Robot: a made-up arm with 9 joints. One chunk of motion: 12 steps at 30 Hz.
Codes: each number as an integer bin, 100 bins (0 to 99) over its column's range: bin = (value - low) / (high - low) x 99, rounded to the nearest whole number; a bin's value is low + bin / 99 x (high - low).
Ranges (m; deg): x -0.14..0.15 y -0.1..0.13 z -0.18..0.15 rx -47..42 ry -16..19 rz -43..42
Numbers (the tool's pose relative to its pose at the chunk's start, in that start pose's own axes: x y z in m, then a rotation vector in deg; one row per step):
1: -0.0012 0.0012 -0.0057 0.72 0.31 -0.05
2: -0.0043 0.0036 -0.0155 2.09 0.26 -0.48
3: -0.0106 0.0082 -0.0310 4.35 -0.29 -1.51
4: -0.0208 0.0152 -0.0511 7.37 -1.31 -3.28
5: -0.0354 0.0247 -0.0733 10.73 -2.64 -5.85
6: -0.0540 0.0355 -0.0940 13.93 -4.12 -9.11
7: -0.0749 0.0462 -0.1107 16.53 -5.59 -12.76
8: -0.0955 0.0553 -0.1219 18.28 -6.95 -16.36
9: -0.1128 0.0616 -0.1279 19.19 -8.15 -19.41
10: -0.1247 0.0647 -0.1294 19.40 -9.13 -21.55
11: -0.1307 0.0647 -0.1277 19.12 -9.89 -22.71
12: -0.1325 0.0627 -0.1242 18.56 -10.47 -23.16
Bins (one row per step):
1: 47 44 52 53 46 50
2: 46 45 49 55 46 50
3: 44 47 45 57 44 48
4: 41 50 39 60 42 46
5: 36 54 32 64 38 43
6: 29 58 26 68 34 39
7: 22 63 21 71 29 35
8: 15 67 17 73 26 31
9: 9 70 16 74 22 27
10: 5 71 15 74 19 25
11: 3 71 16 74 17 24
12: 3 70 17 73 16 23

